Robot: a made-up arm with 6 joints.
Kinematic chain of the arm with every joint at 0, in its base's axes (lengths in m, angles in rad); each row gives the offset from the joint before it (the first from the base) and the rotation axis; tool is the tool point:
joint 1: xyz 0 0 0.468 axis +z
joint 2: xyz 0 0 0 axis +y
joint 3: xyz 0 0 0.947 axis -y
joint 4: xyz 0 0 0 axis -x
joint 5: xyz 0.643 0 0 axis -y
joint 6: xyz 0 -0.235 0 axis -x
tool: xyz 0 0 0
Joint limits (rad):
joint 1: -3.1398..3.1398
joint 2: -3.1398..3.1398
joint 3: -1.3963..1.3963
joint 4: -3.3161..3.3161
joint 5: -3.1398..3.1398
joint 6: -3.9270..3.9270
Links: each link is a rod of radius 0.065 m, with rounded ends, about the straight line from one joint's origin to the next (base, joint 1, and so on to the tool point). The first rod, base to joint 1, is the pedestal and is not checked.
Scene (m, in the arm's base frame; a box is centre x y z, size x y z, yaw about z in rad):
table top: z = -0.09
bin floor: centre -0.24 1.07 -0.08 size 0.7 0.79 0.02 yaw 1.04
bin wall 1: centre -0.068 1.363 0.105 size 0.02 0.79 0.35 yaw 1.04
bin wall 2: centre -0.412 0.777 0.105 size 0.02 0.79 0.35 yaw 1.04
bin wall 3: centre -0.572 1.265 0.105 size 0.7 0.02 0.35 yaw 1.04
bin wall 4: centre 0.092 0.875 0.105 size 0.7 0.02 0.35 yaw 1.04
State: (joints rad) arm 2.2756 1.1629 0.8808 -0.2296 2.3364 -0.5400
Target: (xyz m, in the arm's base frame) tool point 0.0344 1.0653 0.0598
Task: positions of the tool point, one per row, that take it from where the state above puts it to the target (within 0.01 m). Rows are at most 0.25 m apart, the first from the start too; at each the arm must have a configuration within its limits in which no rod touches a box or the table.
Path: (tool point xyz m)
1: -0.5632 1.2958 0.5685
2: -0.3464 1.2687 0.5319
3: -0.1430 1.1899 0.5060
4: 0.0344 1.0653 0.4931
5: 0.0306 1.0876 0.2795
6: 0.0344 1.0653 0.0598

